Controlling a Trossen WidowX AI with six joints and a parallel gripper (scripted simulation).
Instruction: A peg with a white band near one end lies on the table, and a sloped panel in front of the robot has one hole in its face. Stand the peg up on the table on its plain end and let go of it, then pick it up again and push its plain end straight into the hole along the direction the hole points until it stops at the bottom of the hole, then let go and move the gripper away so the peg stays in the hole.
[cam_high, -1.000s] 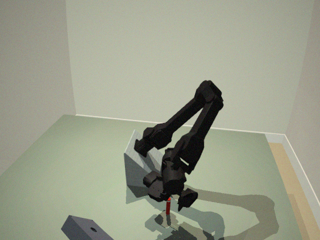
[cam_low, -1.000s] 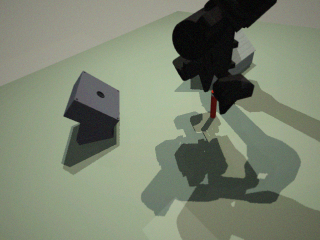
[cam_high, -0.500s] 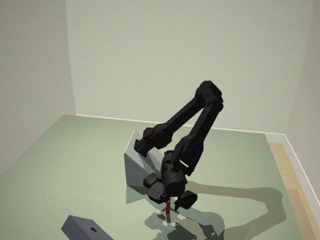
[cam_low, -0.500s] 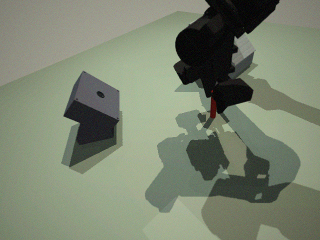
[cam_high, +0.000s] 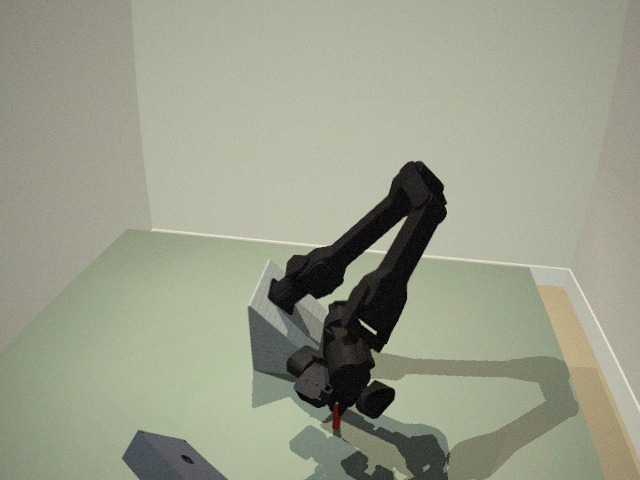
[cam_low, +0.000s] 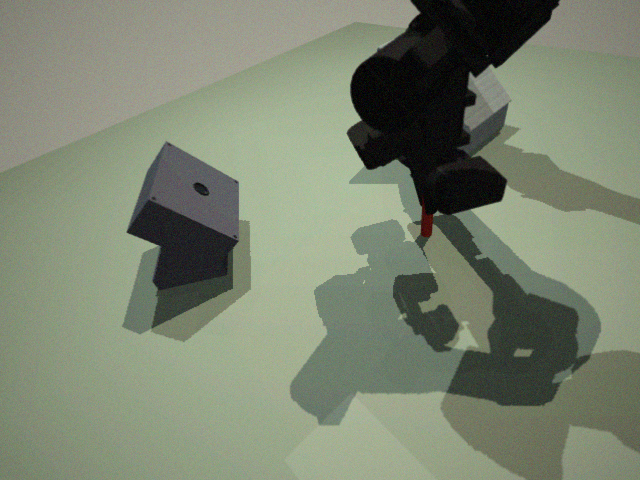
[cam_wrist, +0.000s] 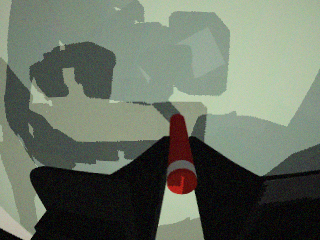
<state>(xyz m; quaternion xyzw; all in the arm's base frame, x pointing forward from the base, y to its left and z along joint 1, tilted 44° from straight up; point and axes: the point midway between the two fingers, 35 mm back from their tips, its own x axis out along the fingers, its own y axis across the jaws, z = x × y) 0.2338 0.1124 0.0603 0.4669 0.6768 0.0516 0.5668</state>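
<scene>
The dark sloped panel is 23 cm to the right of my gripper tip, 19 cm ahead of it and 4 cm above it. Also, from my gripper tip: red peg: 2 cm above.
</scene>
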